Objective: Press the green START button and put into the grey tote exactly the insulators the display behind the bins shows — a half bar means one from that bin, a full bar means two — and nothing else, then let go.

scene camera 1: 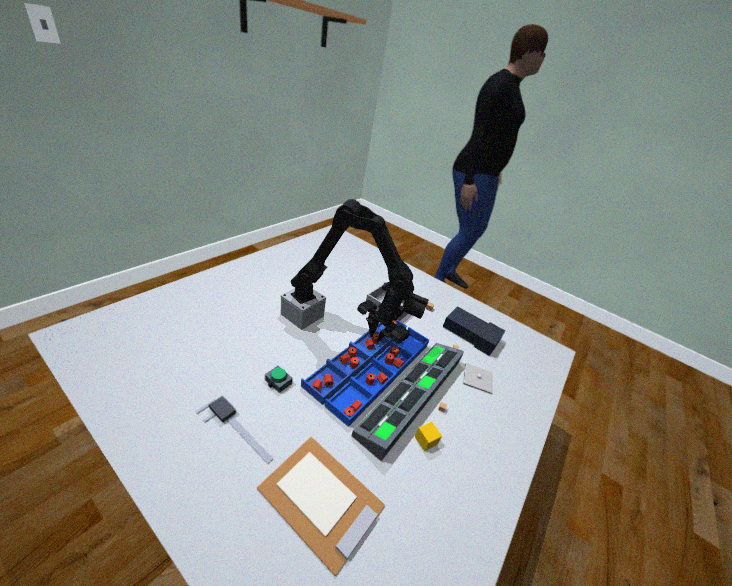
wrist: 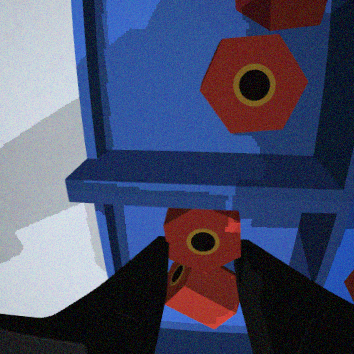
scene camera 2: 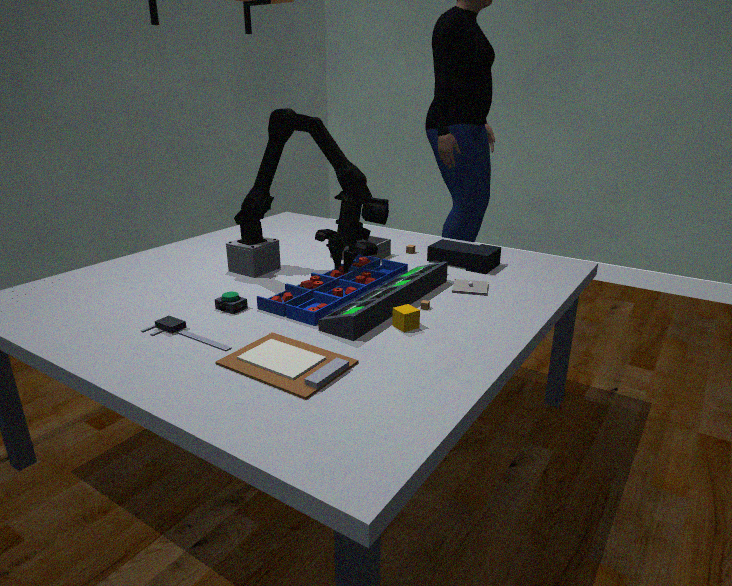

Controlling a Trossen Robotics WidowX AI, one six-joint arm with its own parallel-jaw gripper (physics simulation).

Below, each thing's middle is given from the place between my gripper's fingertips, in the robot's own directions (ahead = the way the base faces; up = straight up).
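A small tool [scene camera 1: 220, 407] is 51 cm to the right of my hand, 3 cm ahead of it and 1 cm below it. Then there is the black box [scene camera 2: 482, 258], which I find 36 cm to the left of my hand and 18 cm ahead of it.
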